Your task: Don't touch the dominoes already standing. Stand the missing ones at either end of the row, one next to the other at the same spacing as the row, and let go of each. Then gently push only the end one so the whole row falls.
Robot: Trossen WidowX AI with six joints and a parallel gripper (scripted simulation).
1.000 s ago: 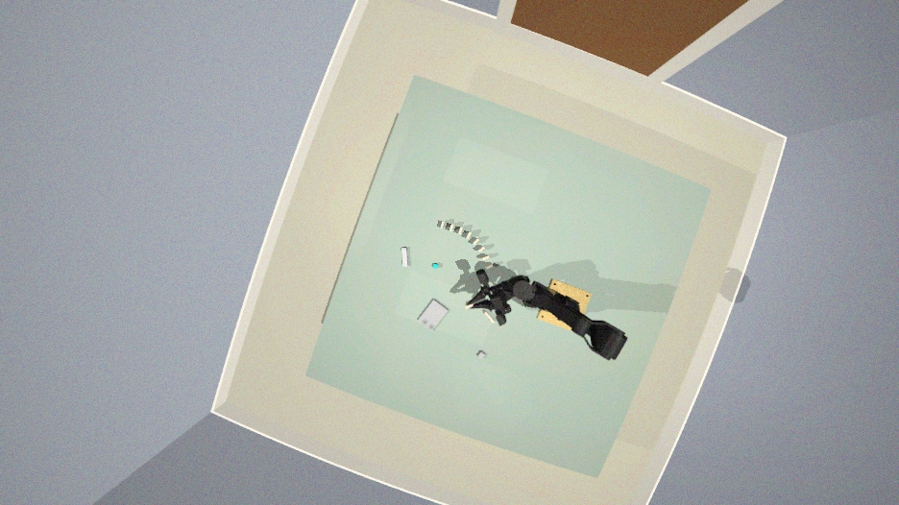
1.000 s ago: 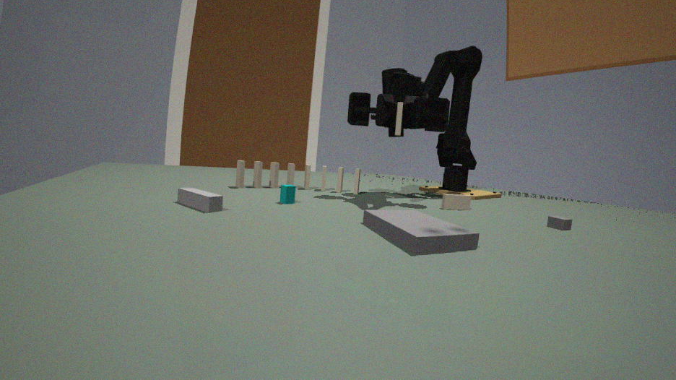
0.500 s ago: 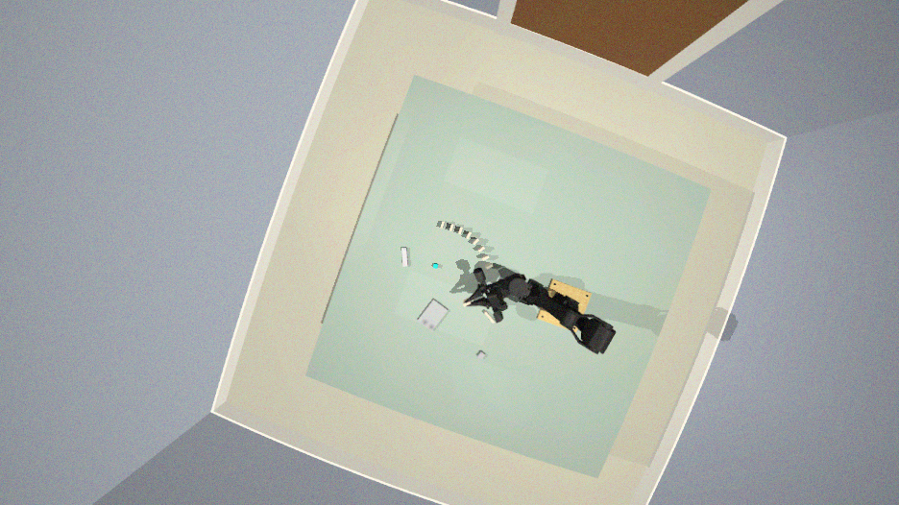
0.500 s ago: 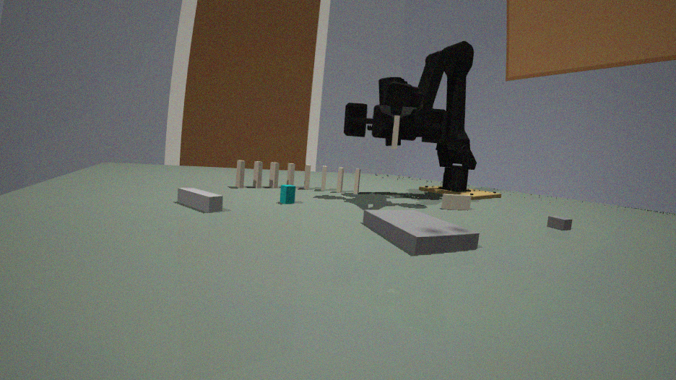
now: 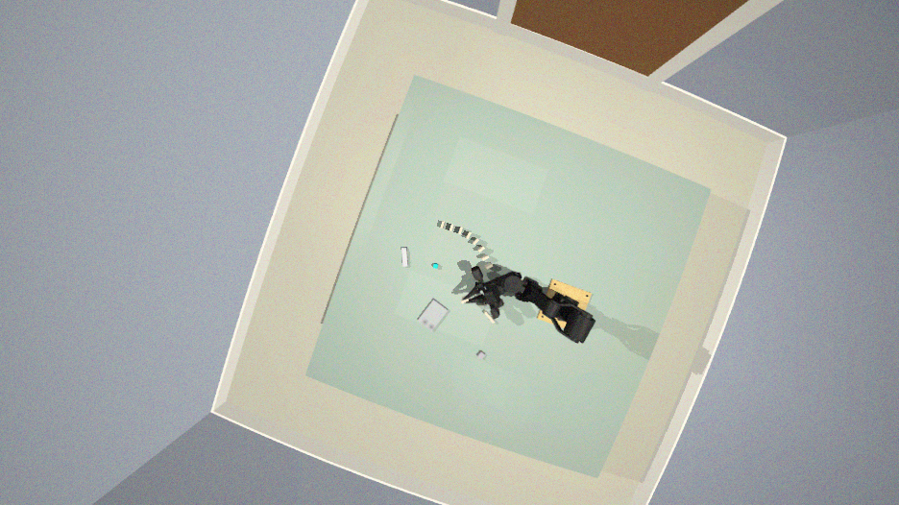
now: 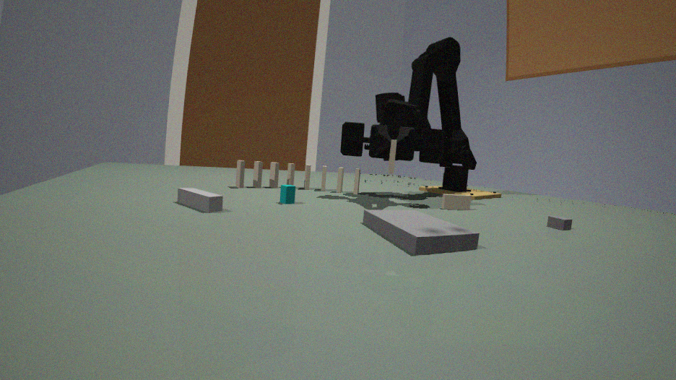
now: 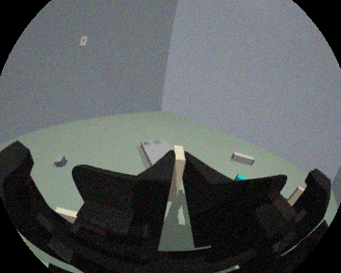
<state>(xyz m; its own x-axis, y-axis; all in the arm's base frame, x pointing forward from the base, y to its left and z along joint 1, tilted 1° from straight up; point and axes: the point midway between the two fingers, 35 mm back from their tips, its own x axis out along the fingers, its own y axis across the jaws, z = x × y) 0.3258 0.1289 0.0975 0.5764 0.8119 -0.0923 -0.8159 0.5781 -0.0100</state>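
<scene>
Now: gripper tip 15 cm short of the teal cube, 9 cm above it and 5 cm to the left of it. From my gripper tip the other things lie so: flat grey slab: 13 cm to the left, 9 cm below, 6 cm ahead; then grey bar: 27 cm ahead, 9 cm below, 2 cm to the right; then small grey block: 18 cm behind, 17 cm to the left, 9 cm below.
</scene>
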